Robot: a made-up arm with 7 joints. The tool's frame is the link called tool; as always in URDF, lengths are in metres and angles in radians.
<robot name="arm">
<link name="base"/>
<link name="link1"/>
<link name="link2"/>
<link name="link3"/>
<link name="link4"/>
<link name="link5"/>
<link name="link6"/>
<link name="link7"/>
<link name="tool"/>
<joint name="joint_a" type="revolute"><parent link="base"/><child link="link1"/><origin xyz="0 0 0" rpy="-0.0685 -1.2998 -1.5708"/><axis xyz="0 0 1"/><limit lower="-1.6" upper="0.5"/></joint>
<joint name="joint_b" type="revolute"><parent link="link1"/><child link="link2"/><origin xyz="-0.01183 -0.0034 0.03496" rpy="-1.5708 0 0.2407"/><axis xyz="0 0 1"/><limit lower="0" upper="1.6"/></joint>
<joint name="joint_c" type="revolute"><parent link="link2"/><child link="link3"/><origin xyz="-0.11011 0.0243 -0.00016" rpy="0.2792 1.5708 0"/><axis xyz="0 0 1"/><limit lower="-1.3" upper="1.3"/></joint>
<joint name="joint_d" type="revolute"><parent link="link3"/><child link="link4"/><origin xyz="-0.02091 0 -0.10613" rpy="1.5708 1.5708 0"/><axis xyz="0 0 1"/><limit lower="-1.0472" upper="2.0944"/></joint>
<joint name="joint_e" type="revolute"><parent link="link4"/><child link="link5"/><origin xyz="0.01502 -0.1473 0.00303" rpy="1.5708 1.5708 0"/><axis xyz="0 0 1"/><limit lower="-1.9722" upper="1.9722"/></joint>
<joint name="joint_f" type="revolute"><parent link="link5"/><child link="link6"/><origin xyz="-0.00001 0.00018 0.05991" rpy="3.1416 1.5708 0"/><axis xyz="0 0 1"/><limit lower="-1.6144" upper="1.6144"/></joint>
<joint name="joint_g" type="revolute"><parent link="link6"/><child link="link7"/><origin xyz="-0.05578 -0.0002 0.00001" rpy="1.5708 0 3.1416"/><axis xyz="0 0 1"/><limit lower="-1.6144" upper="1.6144"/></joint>
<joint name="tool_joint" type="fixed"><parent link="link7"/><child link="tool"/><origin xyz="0 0 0" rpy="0 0 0"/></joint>
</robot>
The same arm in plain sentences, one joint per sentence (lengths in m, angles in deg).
The arm has seven revolute joints in a row. What follows holds with every joint at zero, and every direction is one of the base frame's.
The first joint sits at the same point as the base frame's origin and turns about the direction (0.068403, 0.961235, 0.26711), from -91.67 to 28.65 deg.
The second joint sits 0.001 m along -x and 0.037 m along +y and 0.002 m along -z from the first joint and turns about the direction (0.968889, -0.0002, -0.247497), from 0 to 91.67 deg.
The third joint sits 0.028 m along -x and 0.007 m along +y and 0.109 m along -z from the second joint and turns about the direction (0.247497, -0.0001, 0.968889), from -74.48 to 74.48 deg.
The fourth joint sits 0.006 m along -x and 0.108 m along -z from the third joint and turns about the direction (0.0003, 1, 0), from -60 to 120 deg.
The fifth joint sits 0.139 m along +x and 0.003 m along +y and 0.051 m along -z from the fourth joint and turns about the direction (0.968889, -0.0002, -0.247497), from -113 to 113 deg.
The sixth joint sits 0.058 m along +x and 0.015 m along -z from the fifth joint and turns about the direction (0.0003, 1, 0), from -92.5 to 92.5 deg.
The seventh joint sits 0.054 m along +x and 0.014 m along -z from the sixth joint and turns about the direction (0.247497, -0.0001, 0.968889), from -92.5 to 92.5 deg.
The tool frame, which is the frame that the pose is given for, sits at the same point as the seventh joint; its axes are the base frame's turned by roll 0, pitch 14.33 and yaw -0.01 deg (as in URDF: about the fixed x, then y, then z).

